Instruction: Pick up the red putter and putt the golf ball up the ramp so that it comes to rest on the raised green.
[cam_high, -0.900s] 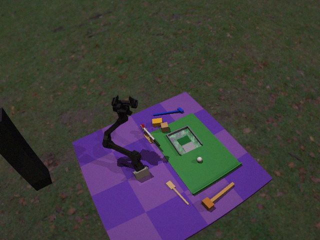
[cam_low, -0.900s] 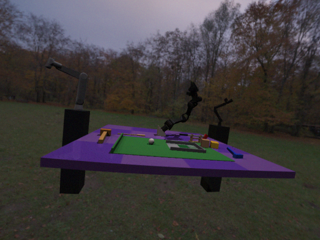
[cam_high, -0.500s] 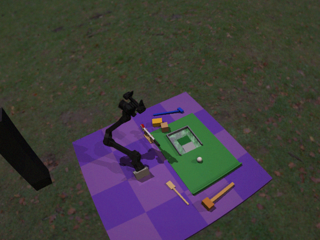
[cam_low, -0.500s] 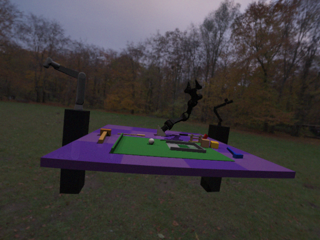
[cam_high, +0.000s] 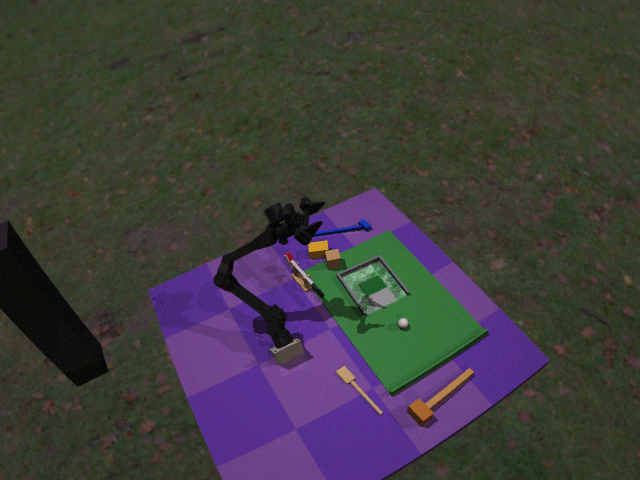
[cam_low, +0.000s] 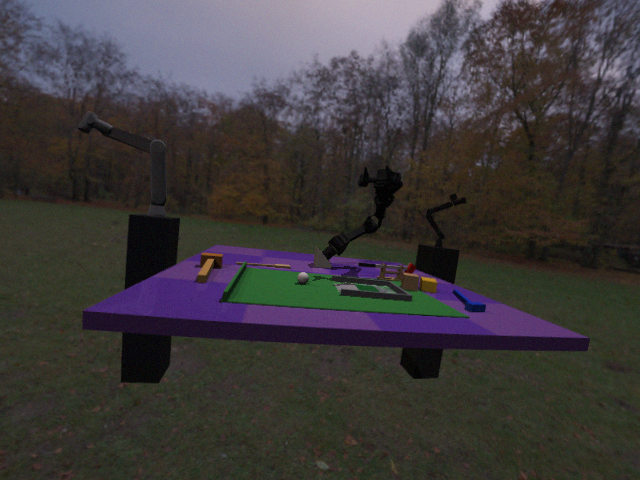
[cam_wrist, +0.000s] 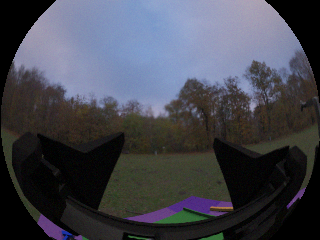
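Right now my gripper tip is 60 mm past the red putter, 160 mm to the right of it and 440 mm above it. Round my gripper tip: white golf ball 150 mm ahead, 280 mm to the right, 480 mm below; green mat 180 mm ahead, 160 mm to the right, 500 mm below; yellow block 90 mm ahead, 280 mm to the left, 480 mm below.
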